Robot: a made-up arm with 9 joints. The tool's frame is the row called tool.
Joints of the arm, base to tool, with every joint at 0 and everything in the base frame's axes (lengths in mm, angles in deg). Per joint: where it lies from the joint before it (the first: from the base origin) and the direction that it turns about. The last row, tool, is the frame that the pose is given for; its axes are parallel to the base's.
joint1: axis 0 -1 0 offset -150.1 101.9 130.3
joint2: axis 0 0 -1 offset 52.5 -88.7 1.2
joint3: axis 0 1 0 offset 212.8 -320 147.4
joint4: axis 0.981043 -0.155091 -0.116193 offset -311.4 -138 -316.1
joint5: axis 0 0 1 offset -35.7 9 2
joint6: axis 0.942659 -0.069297 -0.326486 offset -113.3 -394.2 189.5
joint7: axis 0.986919 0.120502 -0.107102 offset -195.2 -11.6 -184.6
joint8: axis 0 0 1 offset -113 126.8 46.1
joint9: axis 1 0 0 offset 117.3 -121.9 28.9
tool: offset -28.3 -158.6 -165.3
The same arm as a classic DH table. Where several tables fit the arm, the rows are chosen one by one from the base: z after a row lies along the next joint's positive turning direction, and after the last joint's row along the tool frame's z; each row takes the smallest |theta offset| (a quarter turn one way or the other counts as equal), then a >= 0, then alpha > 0; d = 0 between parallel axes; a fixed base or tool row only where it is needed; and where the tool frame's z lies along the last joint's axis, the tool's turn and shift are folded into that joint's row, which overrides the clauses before.
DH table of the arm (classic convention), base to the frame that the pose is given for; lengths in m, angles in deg. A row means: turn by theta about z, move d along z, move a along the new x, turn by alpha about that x. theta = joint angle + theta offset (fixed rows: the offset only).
base (fixed): a -0.1501; alpha 90; d 0.1303; theta0 0
joint1: a 0.0525; alpha 90; d -0.0132; theta0 0
joint2: a 0.2128; alpha 90; d -0.1486; theta0 0
joint3: a -0.3505; alpha -98.92; d -0.5007; theta0 -83.24
joint4: a 0.0033; alpha -96.67; d -0.3123; theta0 -88.95
joint5: a -0.4014; alpha 109.06; d 0.1582; theta0 4.78
joint6: a 0.1383; alpha -16.87; d 0.4313; theta0 -41.55
joint7: a 0.1396; alpha -96.15; d -0.7695; theta0 39.09
joint8: a -0.1219; alpha 90; d 0.0646; theta0 -6.96
joint9: a -0.1586; alpha -90; d 0.089; theta0 0
tool (fixed): a 0; alpha 0; d -0.1653; theta0 -90

